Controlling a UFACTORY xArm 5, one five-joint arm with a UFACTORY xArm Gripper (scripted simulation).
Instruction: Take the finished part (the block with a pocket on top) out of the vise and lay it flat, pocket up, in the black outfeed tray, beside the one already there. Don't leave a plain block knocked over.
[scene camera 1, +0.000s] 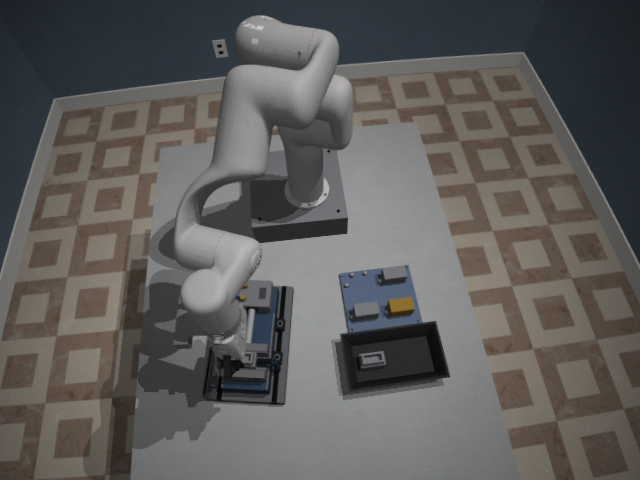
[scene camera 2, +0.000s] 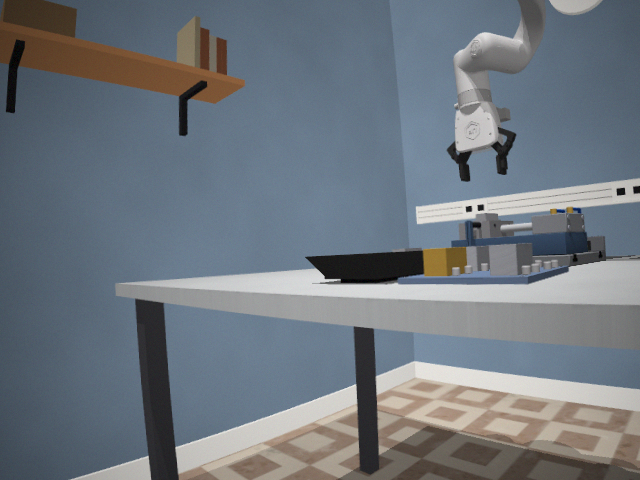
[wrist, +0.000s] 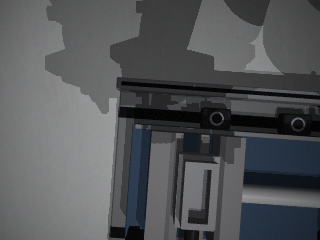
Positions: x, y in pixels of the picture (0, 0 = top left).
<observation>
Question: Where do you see a yellow block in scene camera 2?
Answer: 437, 262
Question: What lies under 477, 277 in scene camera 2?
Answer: A blue fixture plate.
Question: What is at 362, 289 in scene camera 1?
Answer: A blue fixture plate.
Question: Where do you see my gripper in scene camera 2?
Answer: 483, 177
</observation>
